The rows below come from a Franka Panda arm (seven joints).
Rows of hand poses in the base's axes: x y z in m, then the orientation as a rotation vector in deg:
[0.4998, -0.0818, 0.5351, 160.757, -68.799, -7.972]
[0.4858, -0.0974, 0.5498, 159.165, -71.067, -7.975]
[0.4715, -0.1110, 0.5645, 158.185, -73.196, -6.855]
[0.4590, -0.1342, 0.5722, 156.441, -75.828, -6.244]
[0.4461, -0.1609, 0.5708, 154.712, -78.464, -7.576]
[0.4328, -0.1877, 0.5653, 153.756, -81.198, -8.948]
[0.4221, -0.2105, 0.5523, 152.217, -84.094, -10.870]
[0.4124, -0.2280, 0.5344, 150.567, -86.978, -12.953]
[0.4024, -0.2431, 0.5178, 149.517, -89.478, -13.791]
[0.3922, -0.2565, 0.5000, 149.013, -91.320, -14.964]
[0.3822, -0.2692, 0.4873, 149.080, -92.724, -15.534]
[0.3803, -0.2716, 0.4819, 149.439, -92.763, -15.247]
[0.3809, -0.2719, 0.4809, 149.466, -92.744, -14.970]
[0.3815, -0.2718, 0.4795, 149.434, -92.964, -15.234]
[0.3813, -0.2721, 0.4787, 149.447, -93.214, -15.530]
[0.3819, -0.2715, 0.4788, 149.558, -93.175, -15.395]
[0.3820, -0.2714, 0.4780, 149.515, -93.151, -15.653]
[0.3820, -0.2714, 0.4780, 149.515, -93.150, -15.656]
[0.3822, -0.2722, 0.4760, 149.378, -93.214, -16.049]
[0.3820, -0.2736, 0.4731, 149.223, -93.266, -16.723]
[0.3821, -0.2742, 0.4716, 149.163, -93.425, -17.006]
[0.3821, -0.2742, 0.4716, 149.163, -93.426, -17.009]
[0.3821, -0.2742, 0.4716, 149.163, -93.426, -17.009]
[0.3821, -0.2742, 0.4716, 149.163, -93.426, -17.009]
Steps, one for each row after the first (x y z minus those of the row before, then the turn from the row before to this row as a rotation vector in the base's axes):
[-0.0140, -0.0156, 0.0147, -0.602, 0.195, -1.751]
[-0.0143, -0.0136, 0.0147, -0.445, -0.684, -1.497]
[-0.0125, -0.0232, 0.0077, -0.707, -0.211, -2.012]
[-0.0129, -0.0267, -0.0014, -0.022, 0.874, -2.091]
[-0.0133, -0.0268, -0.0055, 0.699, 0.524, -1.952]
[-0.0107, -0.0228, -0.0130, 0.551, 1.008, -2.220]
[-0.0097, -0.0175, -0.0179, 0.592, 1.107, -2.250]
[-0.0100, -0.0151, -0.0166, 0.474, 0.239, -1.812]
[-0.0102, -0.0134, -0.0178, 0.795, 0.319, -1.278]
[-0.0100, -0.0127, -0.0127, 0.813, -0.152, -0.837]
[-0.0019, -0.0024, -0.0054, 0.155, -0.333, 0.081]
[0.0006, -0.0003, -0.0010, -0.102, -0.148, 0.026]
[0.0006, 0.0001, -0.0014, 0.169, 0.085, -0.146]
[-0.0002, -0.0003, -0.0008, 0.227, 0.070, -0.152]
[0.0006, 0.0006, 0.0001, 0.009, -0.111, 0.056]
[0.0001, 0.0001, -0.0008, 0.067, 0.158, -0.004]
[0.0000, 0.0000, 0.0000, 0.001, 0.002, 0.001]
[0.0002, -0.0008, -0.0020, 0.089, 0.246, -0.085]
[-0.0002, -0.0014, -0.0029, 0.190, 0.398, -0.090]
[0.0001, -0.0006, -0.0015, 0.136, 0.124, -0.118]
[0.0000, 0.0000, 0.0000, 0.002, 0.001, -0.001]
[0.0000, 0.0000, 0.0000, 0.000, 0.000, 0.000]
[0.0000, 0.0000, 0.0000, 0.000, 0.000, 0.000]

